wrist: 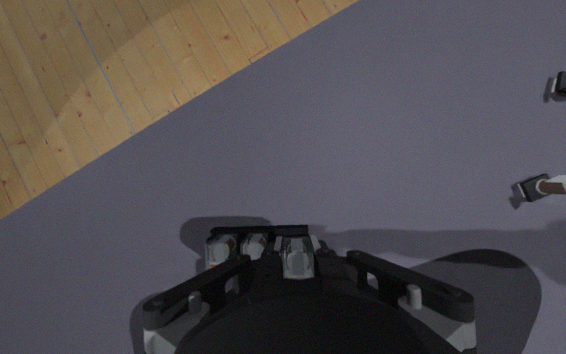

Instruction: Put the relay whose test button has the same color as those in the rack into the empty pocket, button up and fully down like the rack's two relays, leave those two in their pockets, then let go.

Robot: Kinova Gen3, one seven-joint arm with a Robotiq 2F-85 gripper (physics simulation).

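Frame: origin at the arm's base, x back, y left, z down, level; millimetres.
Seen in the pictures: gripper, between the fingertips: [296,246].
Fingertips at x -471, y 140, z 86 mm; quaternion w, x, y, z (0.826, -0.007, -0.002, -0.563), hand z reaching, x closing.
Offsets run from my fingertips to a thing's top centre. "spot": to the spot under its first point. Level surfaces: height alone.
The black rack {spot: dx -8, dy +1, dz +26 mm} [291,230] shows at the lower middle of the wrist view, partly covered by the gripper. Its two clear-cased relays {dx -19, dy +69, dz -8 mm} [221,247] {dx -7, dy +39, dz -8 mm} [254,245] stand side by side in the left and middle pockets. A sliver of orange button shows on the left one; the other's button is hidden. My gripper [296,246] is shut on a clear-cased relay {dx +2, dy +1, dz -44 mm} [298,261], held at the rack's right end, where the empty pocket is hidden. The held relay's button does not show. Whether its base is above or inside the pocket, and how deep, I cannot tell.
A dark block with a brown and white part {spot: dx +53, dy -239, dz +23 mm} [535,189] lies at the right edge. Another dark piece {spot: dx -30, dy -319, dz +29 mm} [561,85] is cut off by that edge above it. The grey surface {dz +40 mm} [350,125] meets a wood-plank area [125,60] at the upper left.
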